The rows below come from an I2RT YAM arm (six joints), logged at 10 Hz.
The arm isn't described. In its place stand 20 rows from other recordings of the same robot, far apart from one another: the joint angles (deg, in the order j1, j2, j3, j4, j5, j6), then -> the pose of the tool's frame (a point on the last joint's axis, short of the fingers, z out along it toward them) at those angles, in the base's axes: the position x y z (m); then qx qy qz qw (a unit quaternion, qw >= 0).
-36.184, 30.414, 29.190, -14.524, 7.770, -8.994 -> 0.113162, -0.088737, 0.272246, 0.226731, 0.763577, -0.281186, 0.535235
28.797, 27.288, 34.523, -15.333, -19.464, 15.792 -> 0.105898, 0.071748, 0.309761, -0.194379, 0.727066, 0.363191, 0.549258
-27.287, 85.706, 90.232, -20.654, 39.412, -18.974 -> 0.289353, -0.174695, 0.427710, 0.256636, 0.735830, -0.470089, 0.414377
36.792, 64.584, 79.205, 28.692, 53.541, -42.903 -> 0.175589, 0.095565, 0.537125, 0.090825, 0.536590, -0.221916, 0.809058
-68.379, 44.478, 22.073, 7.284, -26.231, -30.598 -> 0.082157, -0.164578, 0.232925, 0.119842, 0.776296, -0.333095, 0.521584
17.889, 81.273, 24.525, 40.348, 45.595, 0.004 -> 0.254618, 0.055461, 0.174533, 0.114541, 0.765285, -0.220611, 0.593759
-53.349, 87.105, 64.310, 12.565, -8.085, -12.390 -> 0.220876, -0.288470, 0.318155, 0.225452, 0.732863, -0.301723, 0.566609
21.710, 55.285, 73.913, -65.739, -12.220, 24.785 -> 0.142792, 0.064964, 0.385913, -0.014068, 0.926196, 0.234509, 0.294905
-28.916, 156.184, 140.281, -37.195, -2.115, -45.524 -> 0.507781, -0.278994, 0.123052, -0.142758, 0.937646, -0.177466, 0.262576
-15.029, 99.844, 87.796, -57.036, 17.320, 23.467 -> 0.340894, -0.102501, 0.280284, 0.346289, 0.908823, -0.134467, 0.189852
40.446, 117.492, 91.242, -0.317, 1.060, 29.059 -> 0.370404, 0.314887, 0.244126, -0.079549, 0.846910, 0.293198, 0.436407
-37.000, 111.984, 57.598, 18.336, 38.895, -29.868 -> 0.300015, -0.254067, 0.134217, 0.203000, 0.829338, -0.483284, 0.193458
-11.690, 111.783, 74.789, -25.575, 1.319, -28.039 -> 0.391772, -0.081897, 0.161880, -0.135423, 0.961939, -0.091077, 0.219179
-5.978, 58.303, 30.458, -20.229, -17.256, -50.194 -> 0.198127, -0.010129, 0.196390, -0.397191, 0.835164, -0.042936, 0.378017
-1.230, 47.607, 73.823, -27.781, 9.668, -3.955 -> 0.144191, -0.009076, 0.467554, 0.041770, 0.715344, -0.091766, 0.691460
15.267, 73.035, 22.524, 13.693, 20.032, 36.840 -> 0.226146, 0.049086, 0.150702, 0.241279, 0.850467, 0.053880, 0.464314
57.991, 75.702, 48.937, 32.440, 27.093, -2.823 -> 0.175809, 0.250668, 0.323016, -0.180544, 0.650682, 0.194328, 0.711515
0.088, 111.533, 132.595, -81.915, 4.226, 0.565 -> 0.377304, -0.002044, 0.407478, 0.013303, 0.967121, -0.034251, 0.251650
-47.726, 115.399, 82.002, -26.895, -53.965, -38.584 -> 0.302384, -0.289822, 0.184756, -0.047298, 0.867895, 0.163675, 0.466618
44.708, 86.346, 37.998, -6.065, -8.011, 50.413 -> 0.191535, 0.196574, 0.144931, 0.025949, 0.949724, 0.269852, 0.156626
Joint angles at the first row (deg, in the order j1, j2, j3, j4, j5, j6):
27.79 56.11 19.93 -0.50 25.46 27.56
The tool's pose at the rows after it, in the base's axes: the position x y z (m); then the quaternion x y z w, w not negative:
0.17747, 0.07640, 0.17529, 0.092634, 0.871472, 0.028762, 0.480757
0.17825, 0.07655, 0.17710, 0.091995, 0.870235, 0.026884, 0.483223
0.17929, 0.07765, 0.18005, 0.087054, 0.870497, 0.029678, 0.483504
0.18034, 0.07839, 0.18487, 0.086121, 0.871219, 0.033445, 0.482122
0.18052, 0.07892, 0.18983, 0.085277, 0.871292, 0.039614, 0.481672
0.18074, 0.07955, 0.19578, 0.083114, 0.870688, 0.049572, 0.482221
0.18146, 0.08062, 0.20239, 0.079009, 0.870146, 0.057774, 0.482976
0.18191, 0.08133, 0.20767, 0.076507, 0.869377, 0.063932, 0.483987
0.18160, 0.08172, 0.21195, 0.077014, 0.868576, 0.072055, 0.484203
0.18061, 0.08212, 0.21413, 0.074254, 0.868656, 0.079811, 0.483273
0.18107, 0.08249, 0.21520, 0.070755, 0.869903, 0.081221, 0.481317
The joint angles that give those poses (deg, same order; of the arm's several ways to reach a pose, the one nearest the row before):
27.81 56.26 20.43 -0.55 25.33 26.99
27.78 56.25 20.76 -0.61 25.57 26.69
27.85 56.26 21.42 -1.04 25.12 26.29
27.82 56.04 22.52 -2.37 24.62 26.39
27.83 55.49 23.46 -3.64 23.99 26.56
27.79 54.83 24.47 -4.78 22.94 26.66
27.81 54.41 25.72 -5.94 22.02 26.53
27.82 54.06 26.69 -6.82 21.38 26.47
27.85 53.58 27.40 -7.64 20.70 26.85
27.95 53.09 27.66 -8.15 19.87 26.98
27.90 53.22 28.02 -8.52 19.43 26.74

